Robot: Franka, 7 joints.
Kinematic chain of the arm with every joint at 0, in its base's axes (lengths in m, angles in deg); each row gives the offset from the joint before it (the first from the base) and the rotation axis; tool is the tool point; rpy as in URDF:
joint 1: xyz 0 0 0.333 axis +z
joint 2: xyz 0 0 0 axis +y
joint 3: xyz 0 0 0.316 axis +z
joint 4: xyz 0.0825 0 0 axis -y
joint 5: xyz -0.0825 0 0.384 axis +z
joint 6: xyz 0 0 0 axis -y
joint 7: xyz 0.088 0 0 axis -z
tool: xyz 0 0 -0.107 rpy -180 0 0
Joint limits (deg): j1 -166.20..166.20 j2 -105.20..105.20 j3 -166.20..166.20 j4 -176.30..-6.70 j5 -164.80..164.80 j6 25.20..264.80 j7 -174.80..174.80
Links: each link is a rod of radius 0.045 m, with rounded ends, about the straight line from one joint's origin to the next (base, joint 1, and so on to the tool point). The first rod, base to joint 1, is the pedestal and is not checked.
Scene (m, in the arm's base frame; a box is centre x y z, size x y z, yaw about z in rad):
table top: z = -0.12
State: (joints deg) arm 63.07 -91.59 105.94 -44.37 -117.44 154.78 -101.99
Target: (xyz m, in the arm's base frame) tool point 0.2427 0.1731 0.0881
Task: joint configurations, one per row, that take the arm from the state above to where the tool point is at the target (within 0.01 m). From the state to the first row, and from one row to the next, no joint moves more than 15 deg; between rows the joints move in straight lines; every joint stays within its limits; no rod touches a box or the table.
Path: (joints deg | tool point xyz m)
1: 53.11 -93.29 109.36 -57.86 -118.26 155.91 -101.99 | -0.7391 -0.2385 0.1046
2: 43.15 -94.99 112.79 -71.35 -119.09 157.05 -101.99 | -0.7168 0.0073 0.0414
3: 33.19 -96.69 116.21 -84.83 -119.91 158.18 -101.99 | -0.6051 0.2185 -0.0080
4: 23.23 -98.40 119.63 -98.32 -120.74 159.31 -101.99 | -0.4274 0.3644 -0.0377
5: 13.26 -100.10 123.06 -111.81 -121.56 160.45 -101.99 | -0.2180 0.4268 -0.0437
6: 3.30 -101.80 126.48 -125.30 -122.38 161.58 -101.99 | -0.0151 0.4040 -0.0239
7: -6.66 -103.50 129.91 -138.79 -123.21 162.71 -101.99 | 0.1468 0.3103 0.0210
8: -16.62 -105.20 133.33 -152.28 -124.03 163.85 -101.99 | 0.2427 0.1731 0.0881

